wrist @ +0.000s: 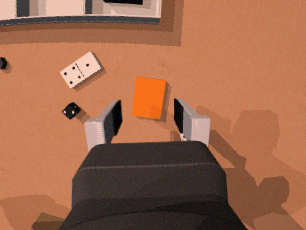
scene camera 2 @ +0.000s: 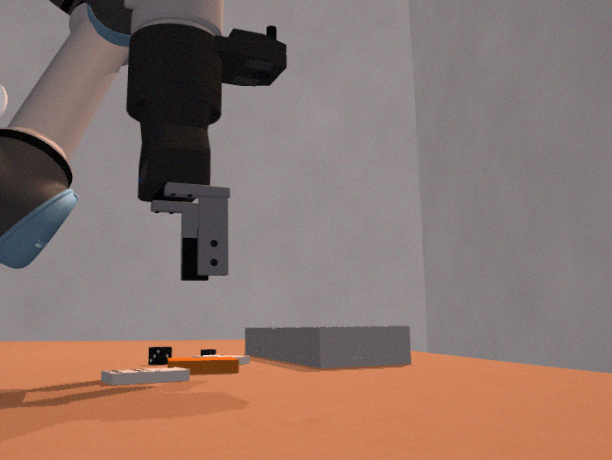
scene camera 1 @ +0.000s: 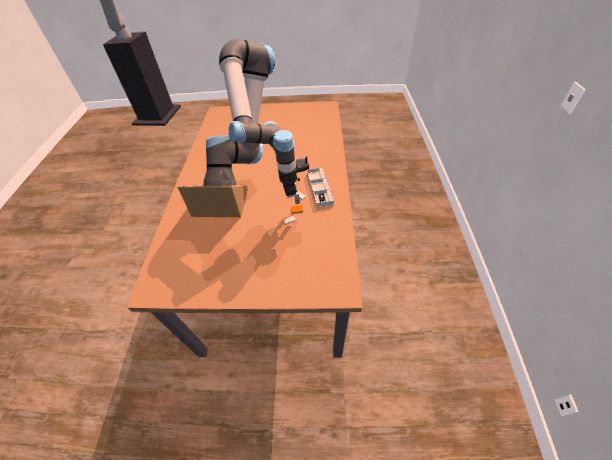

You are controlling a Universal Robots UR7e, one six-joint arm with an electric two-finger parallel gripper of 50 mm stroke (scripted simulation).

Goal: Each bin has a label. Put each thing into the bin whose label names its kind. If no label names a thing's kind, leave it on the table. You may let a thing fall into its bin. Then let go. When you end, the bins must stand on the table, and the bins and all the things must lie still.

Labels:
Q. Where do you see a white domino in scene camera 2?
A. At 153, 375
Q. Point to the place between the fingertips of my gripper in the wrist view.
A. At 147, 110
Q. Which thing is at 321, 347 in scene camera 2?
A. A grey bin tray.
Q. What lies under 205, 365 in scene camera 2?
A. An orange domino.

